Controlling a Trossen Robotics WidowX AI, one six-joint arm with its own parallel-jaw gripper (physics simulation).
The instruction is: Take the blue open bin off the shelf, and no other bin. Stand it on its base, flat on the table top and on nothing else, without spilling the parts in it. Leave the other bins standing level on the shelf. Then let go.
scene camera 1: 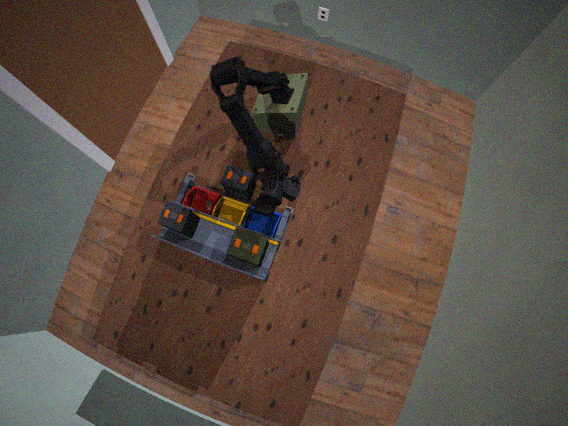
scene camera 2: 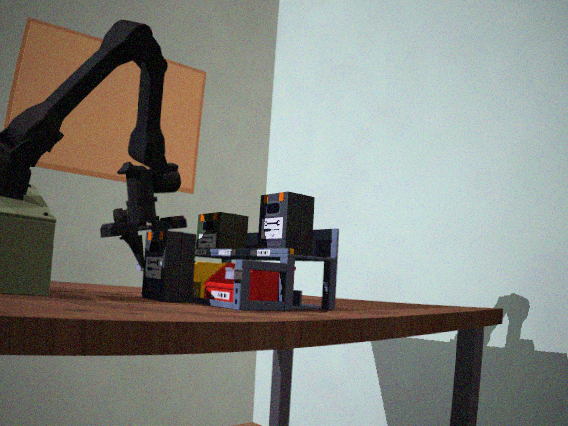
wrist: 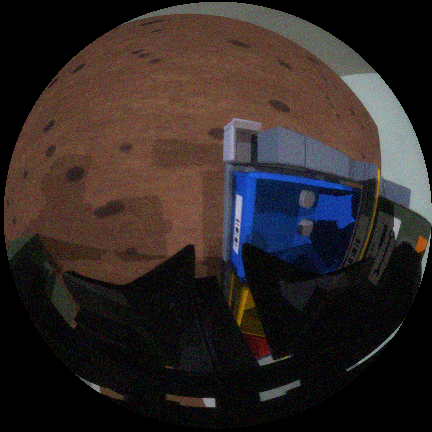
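Pixels of known places: gripper, fingertip midpoint: (wrist: 217, 249); arm's base, origin of the base link: (scene camera 1: 283, 96) (scene camera 2: 5, 190).
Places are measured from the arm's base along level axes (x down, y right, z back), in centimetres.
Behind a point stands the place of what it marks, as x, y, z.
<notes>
The blue open bin (scene camera 1: 262, 224) {16.0, -9.3, -40.9} (wrist: 280, 215) {16.0, -9.7, -42.3} sits in the lower bay of the grey shelf (scene camera 1: 212, 240) {6.7, 2.2, -53.3} (scene camera 2: 328, 285) {12.1, 19.5, -58.4} (wrist: 285, 145) {8.4, -16.0, -35.5}, at one end. Two grey round parts show inside it. The bin is hidden in scene camera 2. The yellow bin (scene camera 1: 231, 211) {16.0, 2.6, -40.9} (scene camera 2: 202, 275) {11.7, -3.1, -43.0} (wrist: 249, 316) {14.2, 6.5, -40.5} is beside it, and the red bin (scene camera 1: 200, 200) {15.9, 14.8, -41.5} (scene camera 2: 264, 286) {12.8, 17.8, -44.2} (wrist: 258, 346) {11.3, 17.5, -44.1} is beyond that. My gripper (wrist: 217, 249) {10.6, -9.3, -33.1} is partly open and empty, pointing down at the front of the blue bin. In the wrist view one fingertip overlaps the bin's opening and the other shows against the table. Contact cannot be told.
A black case (scene camera 1: 238, 182) {3.9, 1.6, -33.3} (scene camera 2: 170, 265) {10.2, 7.5, -30.3} stands on the table in front of the shelf, close to the arm. Another black case (scene camera 1: 177, 218) {-5.4, 11.5, -52.4} (scene camera 2: 295, 220) {0.0, 17.2, -51.1} and an olive-green case (scene camera 1: 247, 246) {-3.0, -10.4, -51.4} (scene camera 2: 227, 231) {1.4, -5.1, -49.8} stand on the upper deck. A grey end wall rises beside the blue bin.
</notes>
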